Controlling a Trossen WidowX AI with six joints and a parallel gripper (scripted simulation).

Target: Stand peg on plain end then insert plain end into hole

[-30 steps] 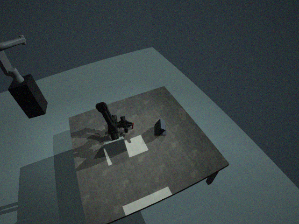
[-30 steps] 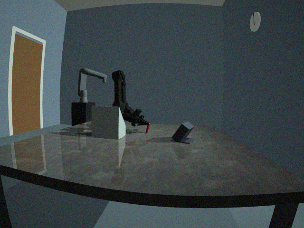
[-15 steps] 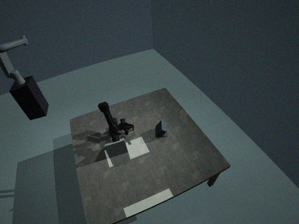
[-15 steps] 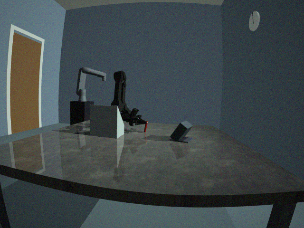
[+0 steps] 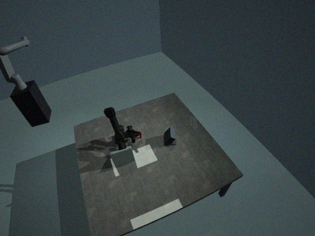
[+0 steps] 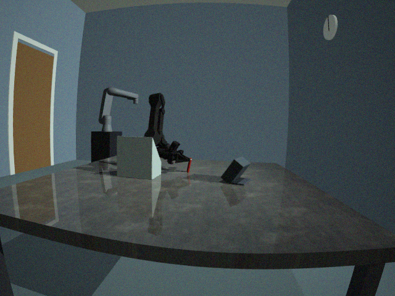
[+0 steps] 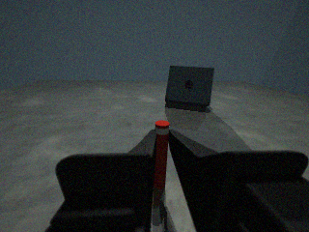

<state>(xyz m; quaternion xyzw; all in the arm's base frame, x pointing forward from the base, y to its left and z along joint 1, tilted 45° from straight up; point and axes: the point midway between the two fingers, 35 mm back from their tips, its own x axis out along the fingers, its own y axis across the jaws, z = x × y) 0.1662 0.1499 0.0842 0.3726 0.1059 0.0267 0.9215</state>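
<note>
Now: the red peg 1 cm below my gripper tip. The rest, counted from my gripper tip: sloped panel (26 cm ahead, 12 cm to the right, 2 cm below).
</note>
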